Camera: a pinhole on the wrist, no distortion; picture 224 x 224 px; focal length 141.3 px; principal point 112.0 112.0 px. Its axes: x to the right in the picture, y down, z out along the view. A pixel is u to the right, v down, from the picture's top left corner.
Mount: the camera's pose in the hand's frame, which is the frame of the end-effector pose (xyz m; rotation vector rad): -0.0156 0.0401 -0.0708 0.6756 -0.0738 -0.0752
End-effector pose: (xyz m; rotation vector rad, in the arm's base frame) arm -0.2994 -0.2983 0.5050 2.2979 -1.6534 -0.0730
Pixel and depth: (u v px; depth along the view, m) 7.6 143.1 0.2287
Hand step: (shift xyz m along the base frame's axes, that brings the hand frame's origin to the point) -0.0530 0.1739 -0.1657
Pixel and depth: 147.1 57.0 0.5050
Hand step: 0.3752 0.0313 -0.3083
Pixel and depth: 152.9 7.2 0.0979
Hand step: 0.0818 0.0312 0.0149
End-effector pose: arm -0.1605 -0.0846 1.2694 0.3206 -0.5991 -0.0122
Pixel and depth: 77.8 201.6 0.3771
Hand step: -0.3127 -0.0942 0.2147
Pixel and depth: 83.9 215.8 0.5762
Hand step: -0.4917 -0.1490 0.4123
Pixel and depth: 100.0 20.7 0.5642
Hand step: -0.1379 -0.5870 -0.1429
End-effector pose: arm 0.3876 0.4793 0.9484 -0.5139 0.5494 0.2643
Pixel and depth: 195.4 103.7 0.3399
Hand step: 0.2825 -0.0566 0.1350
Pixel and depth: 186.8 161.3 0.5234
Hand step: 0.4422 0.1258 0.2825
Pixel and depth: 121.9 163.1 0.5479
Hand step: 0.2461 0.1269 0.4216
